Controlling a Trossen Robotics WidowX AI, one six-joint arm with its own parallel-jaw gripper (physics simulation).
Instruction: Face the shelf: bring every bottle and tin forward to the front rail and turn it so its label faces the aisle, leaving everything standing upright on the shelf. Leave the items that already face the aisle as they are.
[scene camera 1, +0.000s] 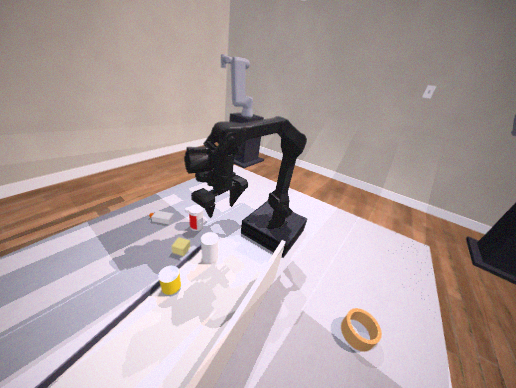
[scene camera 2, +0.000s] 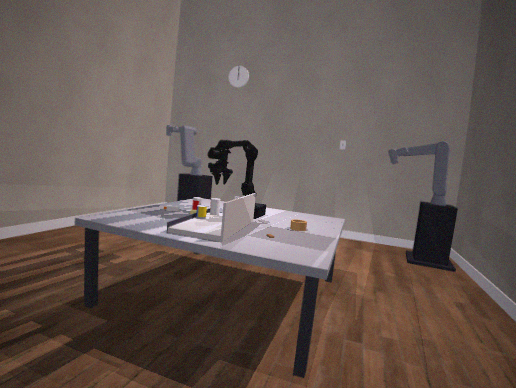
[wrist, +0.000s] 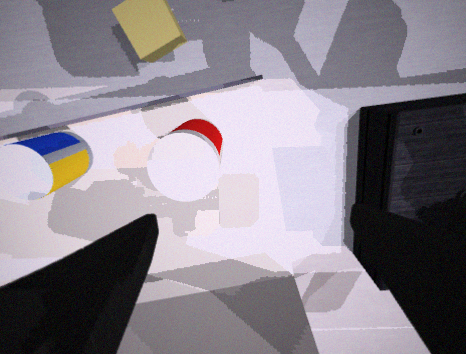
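Where they show: gripper, fingertip midpoint: (scene camera 1: 221, 211) (scene camera 2: 220, 184) (wrist: 253, 217); arm's base, origin of the base link: (scene camera 1: 277, 221).
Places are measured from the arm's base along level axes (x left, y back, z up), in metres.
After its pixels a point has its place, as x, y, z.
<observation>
My gripper (scene camera 1: 221, 210) @(-0.085, -0.258, 0.138) (scene camera 2: 221, 183) @(-0.085, -0.258, 0.138) (wrist: 253, 217) @(-0.085, -0.258, 0.138) is open and empty, raised above the far end of the shelf. A white bottle (scene camera 1: 209, 248) @(-0.062, -0.326, 0.032) (scene camera 2: 215, 206) @(-0.065, -0.330, 0.008) (wrist: 183, 166) @(-0.084, -0.307, 0.051) stands upright on the shelf, a little behind the dark front rail (scene camera 1: 100, 335) @(-0.072, -0.650, -0.033) (wrist: 215, 87) @(-0.143, -0.283, -0.023); in the wrist view its red label is on the rail side. A tin with yellow and blue bands (scene camera 1: 170, 281) @(-0.050, -0.473, 0.021) (scene camera 2: 201, 211) @(-0.059, -0.487, -0.005) (wrist: 67, 157) @(-0.081, -0.436, -0.005) stands upright close to the rail, blue toward it. A red-labelled white bottle (scene camera 1: 195, 220) @(-0.254, -0.243, -0.015) (scene camera 2: 196, 203) @(-0.263, -0.249, -0.010) stands upright beyond the white one; I cannot tell on what.
The shelf's back panel (scene camera 1: 266, 281) @(0.151, -0.295, 0.041) (scene camera 2: 237, 220) @(0.194, -0.527, -0.008) stands behind the items. The arm's black base (scene camera 1: 273, 225) @(0.002, -0.036, 0.001) is by the shelf's far end. A yellow block (scene camera 1: 180, 246) @(-0.190, -0.356, -0.036) (wrist: 150, 30) @(-0.197, -0.344, -0.036) lies outside the rail. A white object (scene camera 1: 162, 217) @(-0.395, -0.315, -0.046) and an orange ring (scene camera 1: 347, 332) @(0.395, -0.207, -0.046) (scene camera 2: 298, 226) @(0.435, -0.214, -0.047) lie on the table.
</observation>
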